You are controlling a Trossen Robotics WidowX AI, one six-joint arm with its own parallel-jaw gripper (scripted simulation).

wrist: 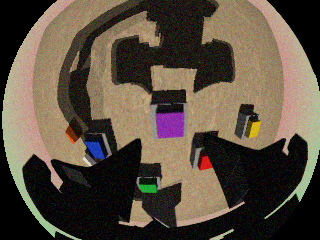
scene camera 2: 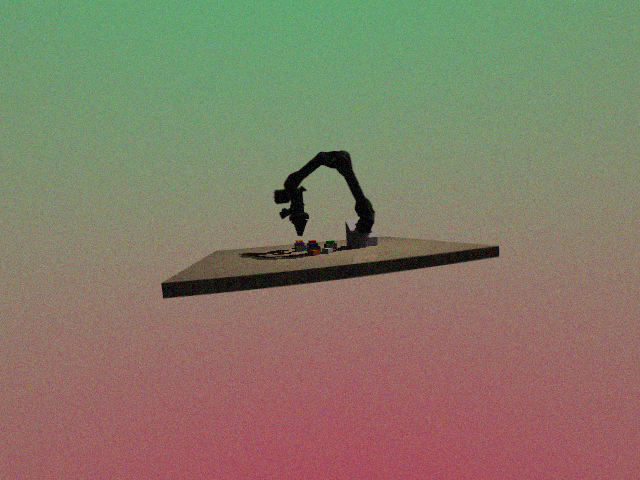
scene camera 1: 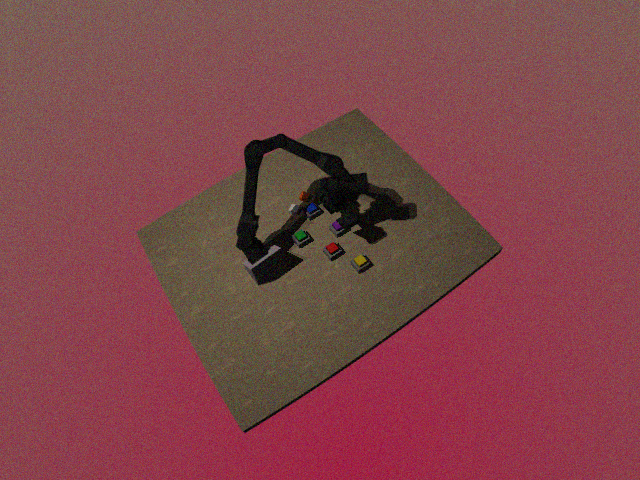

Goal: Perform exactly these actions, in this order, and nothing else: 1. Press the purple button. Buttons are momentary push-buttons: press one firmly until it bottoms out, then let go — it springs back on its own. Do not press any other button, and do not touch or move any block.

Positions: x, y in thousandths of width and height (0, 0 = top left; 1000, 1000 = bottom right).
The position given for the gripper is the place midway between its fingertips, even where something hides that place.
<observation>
The gripper (scene camera 1: 527, 457) is open and holds nothing. Also in view: a purple button (wrist: 533, 515).
The gripper also shows in the wrist view (wrist: 542, 585).
</observation>
